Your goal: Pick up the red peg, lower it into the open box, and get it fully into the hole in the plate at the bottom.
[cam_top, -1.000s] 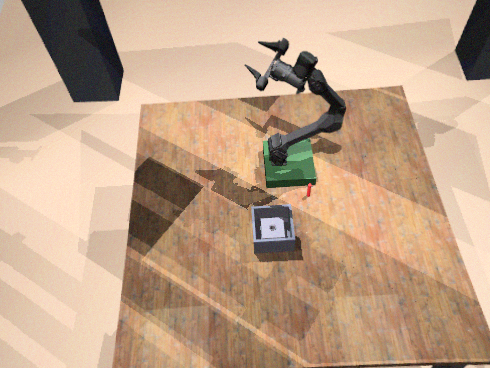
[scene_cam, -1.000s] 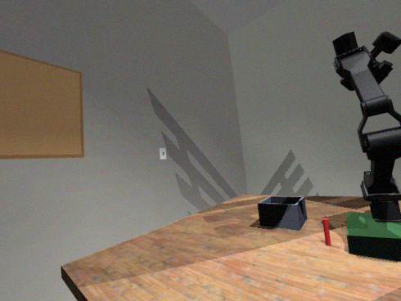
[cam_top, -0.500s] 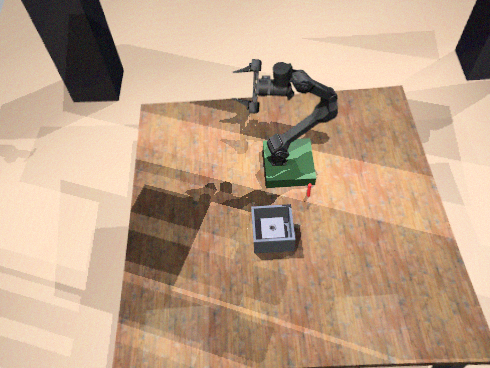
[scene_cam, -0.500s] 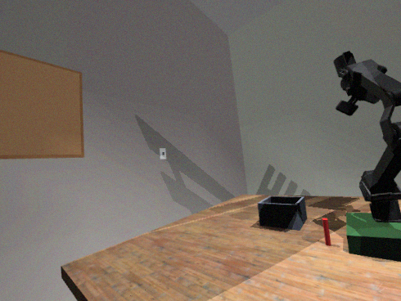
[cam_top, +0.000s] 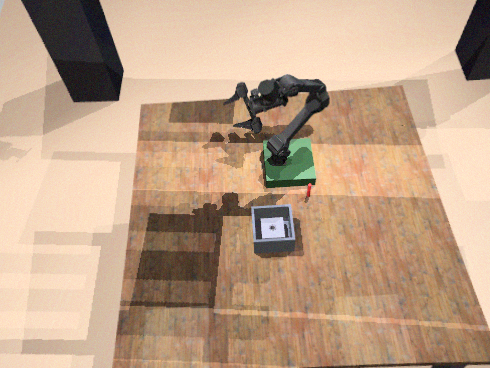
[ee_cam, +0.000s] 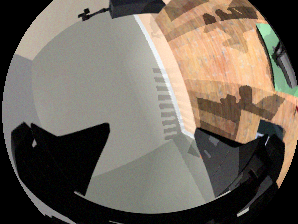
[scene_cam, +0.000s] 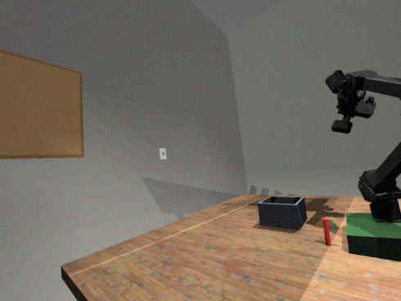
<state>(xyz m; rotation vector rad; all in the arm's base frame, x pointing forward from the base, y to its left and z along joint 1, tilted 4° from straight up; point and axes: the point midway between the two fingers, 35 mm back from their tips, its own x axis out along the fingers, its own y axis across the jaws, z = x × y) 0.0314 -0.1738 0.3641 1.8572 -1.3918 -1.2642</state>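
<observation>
Now: the red peg 380 mm below my gripper tip, 310 mm to the left of it and 100 mm ahead of it. From my gripper tip the other things lie so: grey box 390 mm below, 280 mm ahead, 150 mm to the left; then white plate 370 mm below, 280 mm ahead, 150 mm to the left.
</observation>
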